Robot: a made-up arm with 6 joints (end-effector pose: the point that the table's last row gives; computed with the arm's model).
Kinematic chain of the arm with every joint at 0, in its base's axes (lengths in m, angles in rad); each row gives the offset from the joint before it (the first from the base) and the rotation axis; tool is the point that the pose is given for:
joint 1: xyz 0 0 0.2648 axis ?
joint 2: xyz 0 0 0 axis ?
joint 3: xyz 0 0 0.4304 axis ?
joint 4: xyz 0 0 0 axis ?
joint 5: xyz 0.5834 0 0 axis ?
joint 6: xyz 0 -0.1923 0 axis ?
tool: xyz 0 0 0
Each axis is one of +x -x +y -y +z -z.
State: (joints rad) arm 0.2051 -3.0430 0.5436 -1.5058 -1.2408 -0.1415
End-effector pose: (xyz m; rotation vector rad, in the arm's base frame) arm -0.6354 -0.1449 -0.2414 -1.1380 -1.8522 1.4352
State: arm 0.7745 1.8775 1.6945 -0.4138 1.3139 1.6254
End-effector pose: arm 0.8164 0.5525 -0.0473 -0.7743 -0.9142 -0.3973
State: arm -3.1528 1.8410 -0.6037 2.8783 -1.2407 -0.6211
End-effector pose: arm -0.0016 -0.1857 -0.2629 0.7184 1.9080 -0.5306
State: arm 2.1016 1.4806 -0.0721 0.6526 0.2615 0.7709
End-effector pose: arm -0.1497 0.5568 -0.2776 1.8217 0.5704 -2.2966
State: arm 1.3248 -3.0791 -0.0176 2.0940 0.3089 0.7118
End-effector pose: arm -0.2446 -0.5796 -0.2841 -0.0087 -0.5256 -2.0081
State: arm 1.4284 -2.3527 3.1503 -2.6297 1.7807 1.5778
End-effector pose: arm -0.1598 0.0664 -0.5158 -0.7567 0.9981 -0.7152
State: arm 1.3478 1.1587 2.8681 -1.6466 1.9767 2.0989
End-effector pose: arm 0.0972 0.4944 1.0415 1.1929 0.2916 -0.3107
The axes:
joint 1: +z
joint 2: +y
joint 3: -y
joint 4: -x
joint 5: -y
joint 6: -x

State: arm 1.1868 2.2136 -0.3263 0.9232 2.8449 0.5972
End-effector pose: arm 0.0890 -0.0895 -0.4499 0.4569 -0.1905 1.4578
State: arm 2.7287 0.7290 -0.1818 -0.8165 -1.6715 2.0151
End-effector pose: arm -0.4360 0.3348 0.0390 0.7586 -0.1196 -1.3429
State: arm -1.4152 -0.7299 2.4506 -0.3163 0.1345 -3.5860
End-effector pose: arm -0.3157 0.8334 0.6226 0.4064 0.7773 1.6056
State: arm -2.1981 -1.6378 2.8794 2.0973 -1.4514 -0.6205
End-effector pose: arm 0.3010 0.2505 -0.3686 0.2575 2.8713 -0.6754
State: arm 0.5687 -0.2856 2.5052 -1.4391 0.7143 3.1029
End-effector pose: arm -0.4950 -0.3463 1.0573 0.7182 -1.2419 -1.4516
